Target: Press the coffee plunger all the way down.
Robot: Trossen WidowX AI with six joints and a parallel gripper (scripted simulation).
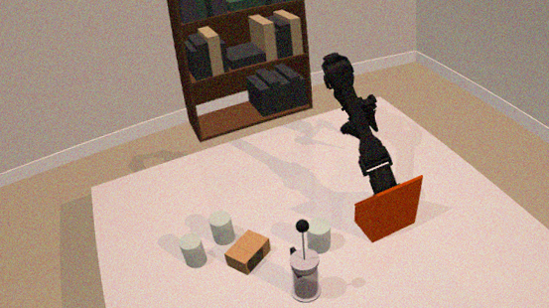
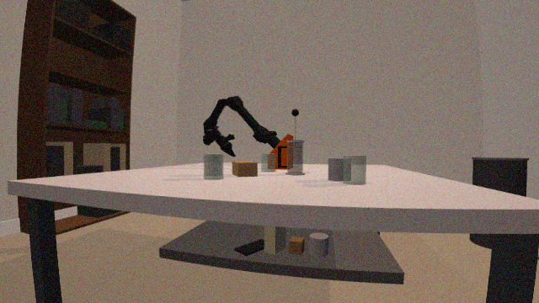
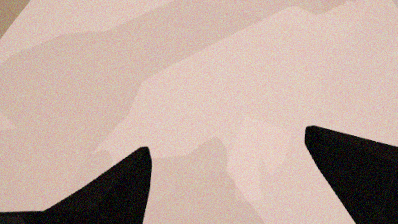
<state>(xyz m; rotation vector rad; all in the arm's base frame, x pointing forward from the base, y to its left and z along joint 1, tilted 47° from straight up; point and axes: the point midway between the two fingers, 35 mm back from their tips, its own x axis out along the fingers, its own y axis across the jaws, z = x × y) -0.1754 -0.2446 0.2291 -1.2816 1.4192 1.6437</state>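
The coffee press is 500 mm ahead of my gripper tip, 410 mm to the left of it and 60 mm above it. From my gripper tip the other things lie so: brown box 580 mm ahead, 240 mm to the left, 30 mm below.
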